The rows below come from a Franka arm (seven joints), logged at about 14 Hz.
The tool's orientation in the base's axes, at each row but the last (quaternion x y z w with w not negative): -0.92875 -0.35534 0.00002 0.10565; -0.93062 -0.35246 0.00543 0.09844; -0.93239 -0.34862 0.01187 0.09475; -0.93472 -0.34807 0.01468 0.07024; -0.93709 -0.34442 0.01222 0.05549; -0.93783 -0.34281 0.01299 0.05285; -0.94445 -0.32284 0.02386 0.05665; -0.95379 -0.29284 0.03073 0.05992; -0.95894 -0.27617 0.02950 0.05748; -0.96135 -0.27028 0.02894 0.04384; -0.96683 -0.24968 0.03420 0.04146; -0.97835 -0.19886 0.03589 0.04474; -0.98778 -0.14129 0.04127 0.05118
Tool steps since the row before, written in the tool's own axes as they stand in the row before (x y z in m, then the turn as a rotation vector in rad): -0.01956 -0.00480 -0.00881 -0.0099 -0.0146 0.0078; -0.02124 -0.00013 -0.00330 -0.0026 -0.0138 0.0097; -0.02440 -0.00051 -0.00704 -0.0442 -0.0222 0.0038; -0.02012 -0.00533 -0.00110 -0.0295 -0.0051 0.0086; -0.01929 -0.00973 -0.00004 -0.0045 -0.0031 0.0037; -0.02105 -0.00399 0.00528 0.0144 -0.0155 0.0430; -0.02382 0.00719 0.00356 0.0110 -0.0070 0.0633; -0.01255 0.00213 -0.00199 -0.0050 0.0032 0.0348; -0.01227 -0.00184 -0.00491 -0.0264 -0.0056 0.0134; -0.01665 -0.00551 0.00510 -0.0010 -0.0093 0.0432; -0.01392 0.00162 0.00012 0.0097 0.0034 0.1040; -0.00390 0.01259 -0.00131 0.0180 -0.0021 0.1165; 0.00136 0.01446 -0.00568 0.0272 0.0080 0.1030
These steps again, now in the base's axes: -0.01713 -0.01116 0.00809 -0.0176 0.0056 -0.0055; -0.01578 -0.01445 0.00200 -0.0118 0.0101 -0.0071; -0.01817 -0.01673 0.00593 -0.0482 -0.0118 -0.0016; -0.01861 -0.00928 0.00141 -0.0263 -0.0144 -0.0084; -0.02097 -0.00512 0.00084 -0.0057 -0.0002 -0.0034; -0.01898 -0.01006 -0.00507 -0.0015 0.0249 -0.0409; -0.01475 -0.01991 -0.00421 -0.0007 0.0180 -0.0621; -0.00901 -0.00900 0.00199 -0.0056 -0.0021 -0.0348; -0.01091 -0.00545 0.00541 -0.0265 -0.0081 -0.0119; -0.01744 -0.00366 -0.00399 -0.0091 0.0103 -0.0420; -0.01138 -0.00816 0.00036 0.0011 0.0083 -0.1042; 0.00139 -0.01317 0.00022 0.0055 0.0175 -0.1165; 0.00582 -0.01393 0.00391 0.0183 0.0093 -0.1048
